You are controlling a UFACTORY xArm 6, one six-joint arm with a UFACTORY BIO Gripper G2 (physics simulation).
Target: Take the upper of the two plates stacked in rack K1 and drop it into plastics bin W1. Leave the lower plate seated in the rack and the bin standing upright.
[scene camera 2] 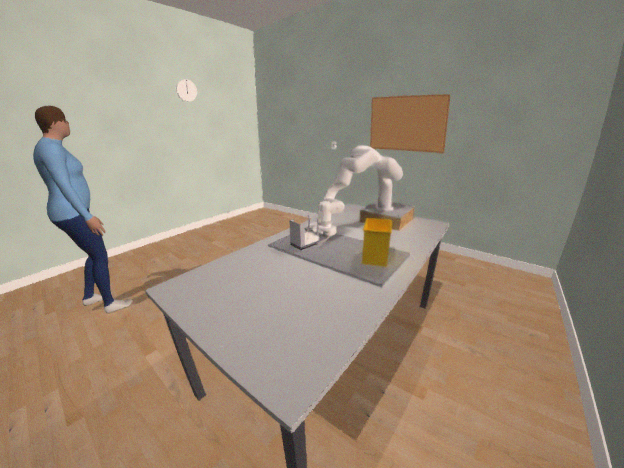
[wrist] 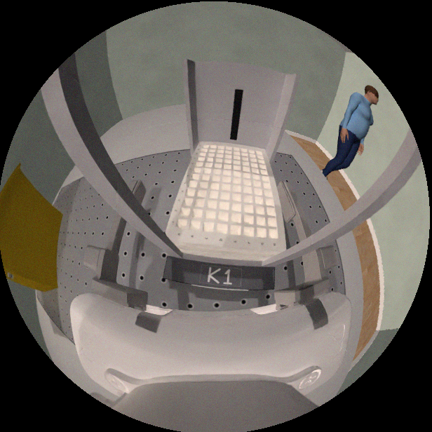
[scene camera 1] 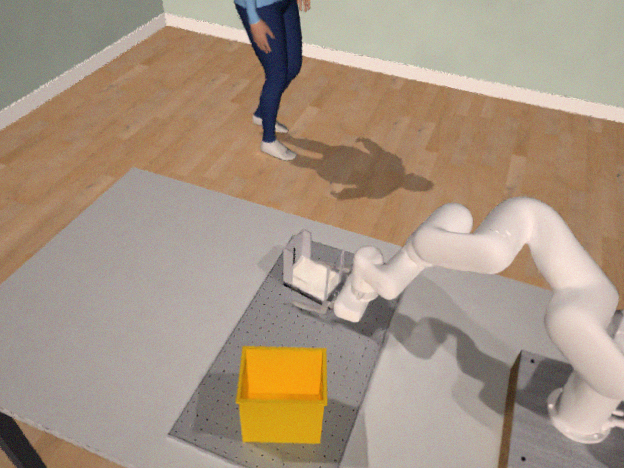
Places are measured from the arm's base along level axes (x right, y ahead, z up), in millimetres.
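Pixels of known places: hand, its tool point: (scene camera 2: pixel 308 239) (scene camera 1: pixel 313 283); arm's base, origin of its link: (scene camera 2: pixel 384 208) (scene camera 1: pixel 577 415).
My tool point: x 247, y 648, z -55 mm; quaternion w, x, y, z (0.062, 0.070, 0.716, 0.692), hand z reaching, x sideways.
Note:
Ahead of a thing's pixels: the offset from my tool point to its top centre. Level surfaces: height alone.
Rack K1 @[dy -2, dx +17, dz +118 mm] (scene camera 1: pixel 288 264) (scene camera 2: pixel 297 234) (wrist: pixel 215 95) stands upright with a tall slotted back panel and two front posts. White plates @[dy +8, dx +20, dz +17 mm] (scene camera 1: pixel 316 282) (scene camera 2: pixel 308 241) (wrist: pixel 227 190) sit in it, with a grid of square wells on top; the seam between upper and lower is hard to make out. My gripper (scene camera 1: pixel 305 282) (wrist: pixel 211 195) is open and empty at the rack's label side. Its fingers reach along both sides of the plates, with a gap on each side in the wrist view. Bin W1 @[dy -26, dx -385, dz +150 mm] (scene camera 1: pixel 282 423) (scene camera 2: pixel 377 246) (wrist: pixel 30 235), yellow and open-topped, stands upright; its floor is partly hidden.
Rack and bin stand on a grey perforated board @[dz -30 mm] (scene camera 1: pixel 221 382) (scene camera 2: pixel 337 257) (wrist: pixel 85 215) on the table @[dz -43 mm] (scene camera 1: pixel 126 282) (scene camera 2: pixel 262 322). The rack's front posts rise close to my wrist. A person (scene camera 1: pixel 274 65) (scene camera 2: pixel 63 191) (wrist: pixel 357 125) stands on the floor beyond the table.

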